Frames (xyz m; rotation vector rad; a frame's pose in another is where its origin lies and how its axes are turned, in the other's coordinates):
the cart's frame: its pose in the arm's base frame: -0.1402 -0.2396 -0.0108 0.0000 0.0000 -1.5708
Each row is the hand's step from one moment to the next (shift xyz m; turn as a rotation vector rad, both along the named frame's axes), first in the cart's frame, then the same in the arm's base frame.
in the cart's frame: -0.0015 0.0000 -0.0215 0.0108 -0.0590 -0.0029
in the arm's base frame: 0.0000 0.0015 -0.0215 -0.0590 -0.0108 -0.0029
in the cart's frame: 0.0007 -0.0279 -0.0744 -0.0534 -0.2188 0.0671
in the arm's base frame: -0.0279 -0.0007 -0.0744 -0.2188 0.0534 0.0671
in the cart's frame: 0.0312 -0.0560 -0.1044 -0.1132 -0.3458 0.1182
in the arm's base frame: -0.0560 -0.0312 -0.1044 -0.3458 0.1132 0.1182
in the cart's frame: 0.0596 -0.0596 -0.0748 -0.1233 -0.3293 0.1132
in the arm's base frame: -0.0596 -0.0596 -0.0748 -0.3293 0.1233 0.1132
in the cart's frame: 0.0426 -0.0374 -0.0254 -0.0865 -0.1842 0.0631
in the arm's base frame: -0.0374 -0.0426 -0.0254 -0.1842 0.0865 0.0631
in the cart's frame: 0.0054 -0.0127 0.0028 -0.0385 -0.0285 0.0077
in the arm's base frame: -0.0127 -0.0054 0.0028 -0.0285 0.0385 0.0077
